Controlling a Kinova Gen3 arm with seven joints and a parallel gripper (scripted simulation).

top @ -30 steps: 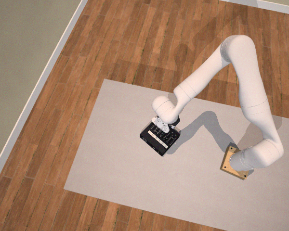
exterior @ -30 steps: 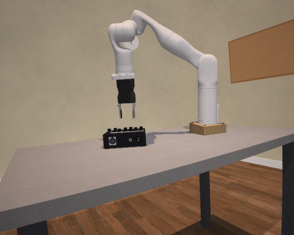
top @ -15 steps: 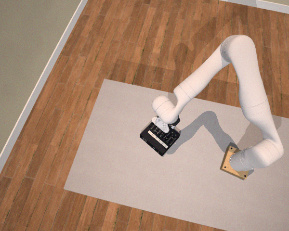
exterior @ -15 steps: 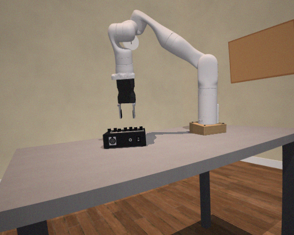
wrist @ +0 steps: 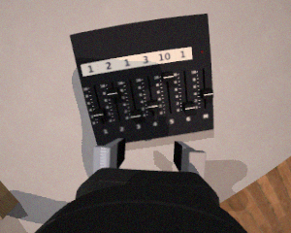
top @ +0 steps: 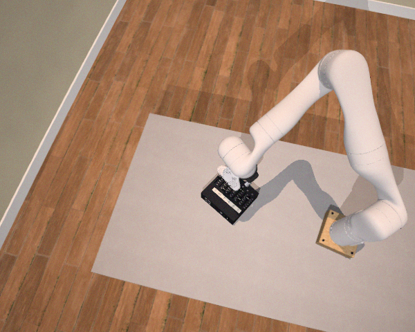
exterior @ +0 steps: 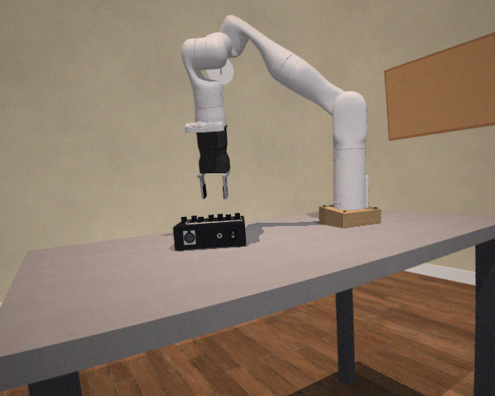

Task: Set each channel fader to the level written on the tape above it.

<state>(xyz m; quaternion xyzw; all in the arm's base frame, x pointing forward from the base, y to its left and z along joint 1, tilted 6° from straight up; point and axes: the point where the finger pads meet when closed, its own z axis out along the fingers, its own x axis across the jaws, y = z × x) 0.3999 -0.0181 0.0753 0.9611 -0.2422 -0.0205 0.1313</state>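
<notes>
Right now my hand is 80 mm short of the master fader cap, 60 mm above it and 10 mm to the right of it.
</notes>
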